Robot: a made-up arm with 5 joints. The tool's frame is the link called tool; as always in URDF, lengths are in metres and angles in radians. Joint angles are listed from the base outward.
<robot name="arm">
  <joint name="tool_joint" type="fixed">
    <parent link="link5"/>
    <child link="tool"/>
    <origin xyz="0 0 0" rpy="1.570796 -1.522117 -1.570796"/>
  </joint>
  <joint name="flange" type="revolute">
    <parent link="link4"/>
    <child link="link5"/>
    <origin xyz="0.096 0.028 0"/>
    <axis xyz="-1 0 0"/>
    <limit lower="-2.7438" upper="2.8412"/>
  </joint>
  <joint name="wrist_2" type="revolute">
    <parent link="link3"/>
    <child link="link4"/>
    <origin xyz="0.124 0 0.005"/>
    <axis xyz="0 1 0"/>
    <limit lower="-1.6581" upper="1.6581"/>
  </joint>
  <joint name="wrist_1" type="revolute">
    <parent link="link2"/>
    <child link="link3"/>
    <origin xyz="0.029 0 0.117"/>
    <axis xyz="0 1 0"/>
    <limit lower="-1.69" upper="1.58"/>
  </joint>
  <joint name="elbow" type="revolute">
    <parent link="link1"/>
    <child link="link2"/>
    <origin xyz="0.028 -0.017 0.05"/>
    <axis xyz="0 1 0"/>
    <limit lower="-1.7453" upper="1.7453"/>
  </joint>
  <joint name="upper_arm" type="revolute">
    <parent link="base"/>
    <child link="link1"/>
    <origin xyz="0.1 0 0.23"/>
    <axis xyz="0 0 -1"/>
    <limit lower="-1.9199" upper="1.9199"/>
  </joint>
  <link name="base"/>
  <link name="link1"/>
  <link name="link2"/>
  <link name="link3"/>
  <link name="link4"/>
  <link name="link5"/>
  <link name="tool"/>
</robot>
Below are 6 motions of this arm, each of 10 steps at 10 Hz.
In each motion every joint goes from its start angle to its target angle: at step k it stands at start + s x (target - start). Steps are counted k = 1, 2, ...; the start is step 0. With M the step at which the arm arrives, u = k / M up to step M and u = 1 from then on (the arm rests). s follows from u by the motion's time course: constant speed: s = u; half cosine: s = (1 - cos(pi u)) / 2; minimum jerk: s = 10 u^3 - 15 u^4 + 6 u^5.
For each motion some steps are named. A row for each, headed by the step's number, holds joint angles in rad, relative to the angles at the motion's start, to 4 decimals.
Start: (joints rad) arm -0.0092 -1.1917 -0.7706 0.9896 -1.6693
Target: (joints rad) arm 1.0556 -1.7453 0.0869 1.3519 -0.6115
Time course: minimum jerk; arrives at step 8
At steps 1, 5, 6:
1: 0.0171 -0.0089 0.0138 0.0058 0.0170
5: 0.7718 -0.4012 0.6215 0.2626 0.7667
6: 0.9546 -0.4963 0.7687 0.3248 0.9483

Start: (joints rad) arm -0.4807 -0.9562 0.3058 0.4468 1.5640
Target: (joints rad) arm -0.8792 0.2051 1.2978 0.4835 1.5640
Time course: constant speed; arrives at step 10
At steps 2, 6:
2: -0.0797 0.2323 0.1984 0.0073 0.0000
6: -0.2391 0.6968 0.5952 0.0220 0.0000

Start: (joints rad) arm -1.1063 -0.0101 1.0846 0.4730 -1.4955
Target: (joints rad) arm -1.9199 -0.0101 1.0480 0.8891 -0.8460
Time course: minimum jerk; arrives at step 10
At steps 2, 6, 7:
2: -0.0471 0.0000 -0.0021 0.0241 0.0376
6: -0.5553 0.0000 -0.0250 0.2840 0.4433
7: -0.6809 0.0000 -0.0306 0.3482 0.5436

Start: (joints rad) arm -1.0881 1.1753 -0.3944 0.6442 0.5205
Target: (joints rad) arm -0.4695 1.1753 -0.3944 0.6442 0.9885
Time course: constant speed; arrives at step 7
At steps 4, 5, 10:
4: 0.3535 0.0000 0.0000 0.0000 0.2674
5: 0.4419 0.0000 0.0000 0.0000 0.3343
10: 0.6186 0.0000 0.0000 0.0000 0.4680

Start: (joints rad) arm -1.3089 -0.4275 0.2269 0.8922 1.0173
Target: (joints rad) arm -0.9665 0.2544 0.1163 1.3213 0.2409
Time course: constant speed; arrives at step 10
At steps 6, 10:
6: 0.2054 0.4091 -0.0664 0.2575 -0.4658
10: 0.3424 0.6819 -0.1106 0.4291 -0.7764

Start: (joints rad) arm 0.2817 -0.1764 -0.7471 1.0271 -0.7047
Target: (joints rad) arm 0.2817 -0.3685 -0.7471 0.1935 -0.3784
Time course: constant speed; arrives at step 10
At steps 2, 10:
2: 0.0000 -0.0384 0.0000 -0.1667 0.0653
10: 0.0000 -0.1921 0.0000 -0.8336 0.3263

